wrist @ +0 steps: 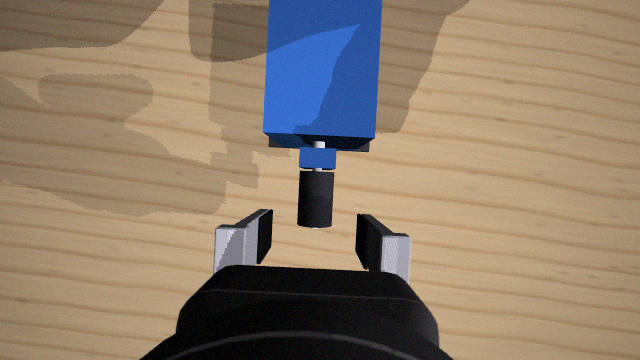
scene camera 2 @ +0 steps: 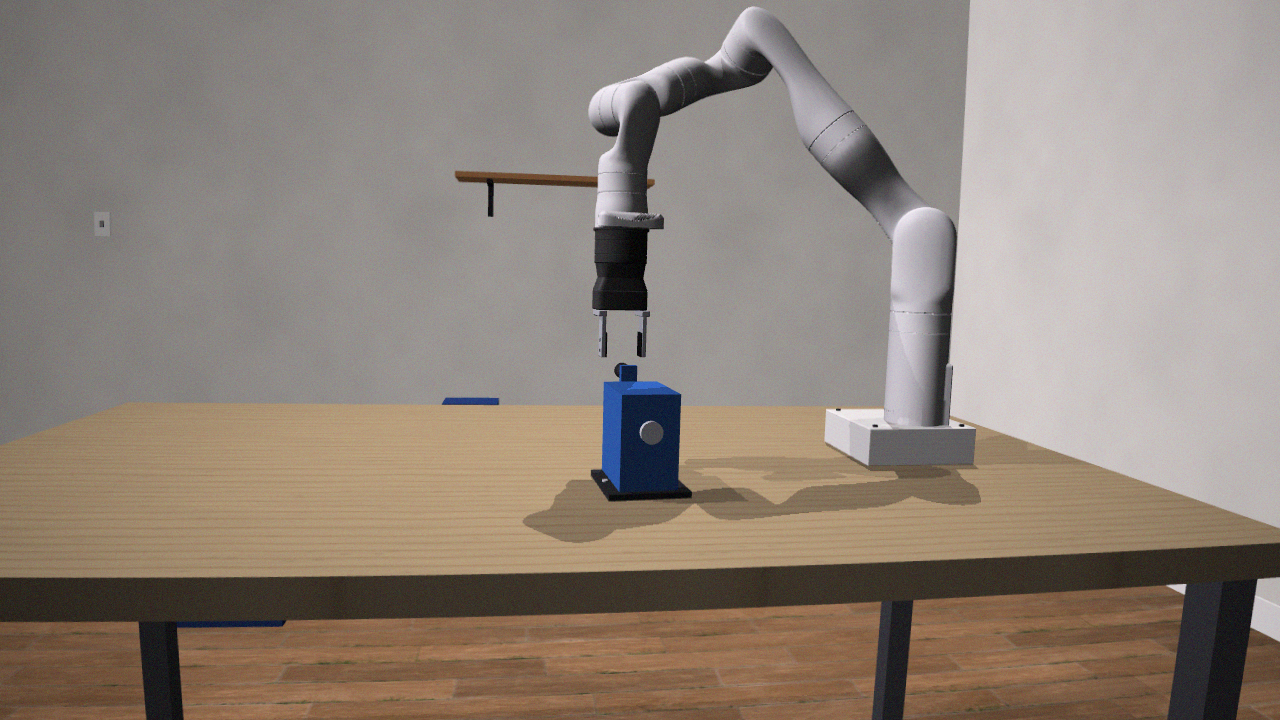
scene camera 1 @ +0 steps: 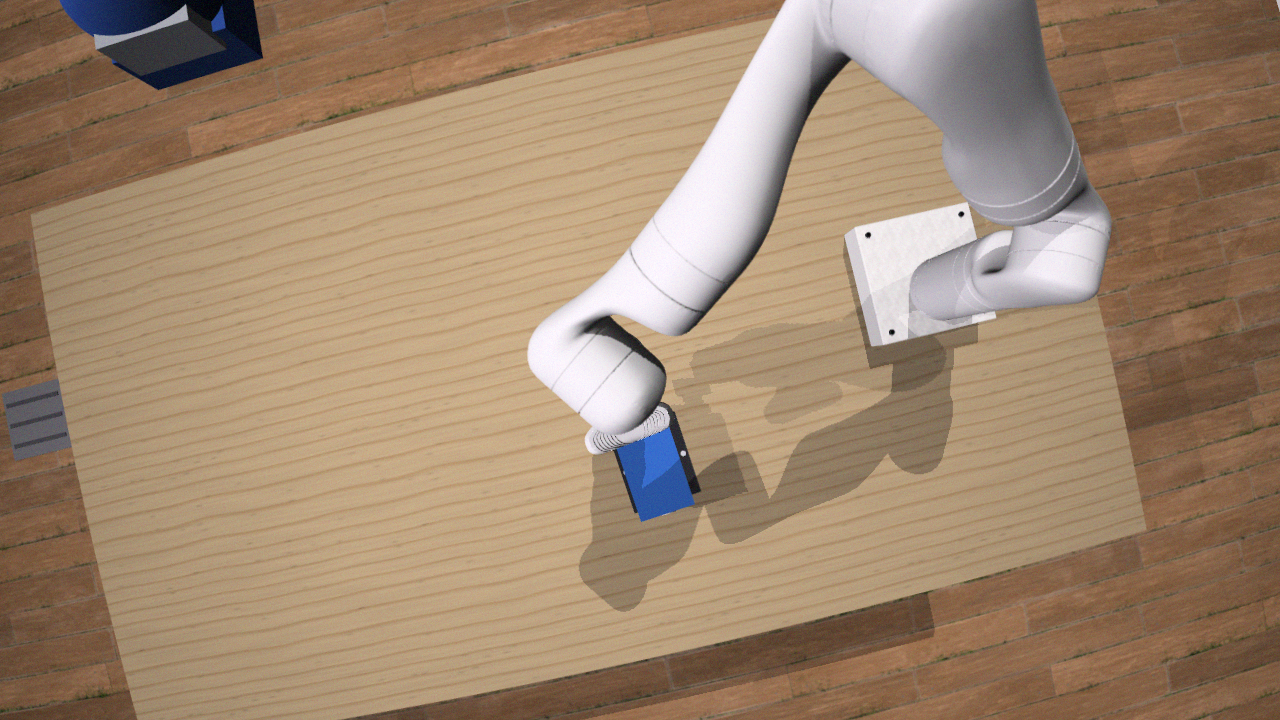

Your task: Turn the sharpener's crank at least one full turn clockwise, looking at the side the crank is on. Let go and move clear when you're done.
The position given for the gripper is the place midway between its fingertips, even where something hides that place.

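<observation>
Scene camera 2 shows the gripper [scene camera 2: 622, 356], while scene camera 1 shows a sharpener [scene camera 1: 657, 468]. In the wrist view both are visible, the gripper [wrist: 314, 230] and the sharpener [wrist: 321, 83].
</observation>
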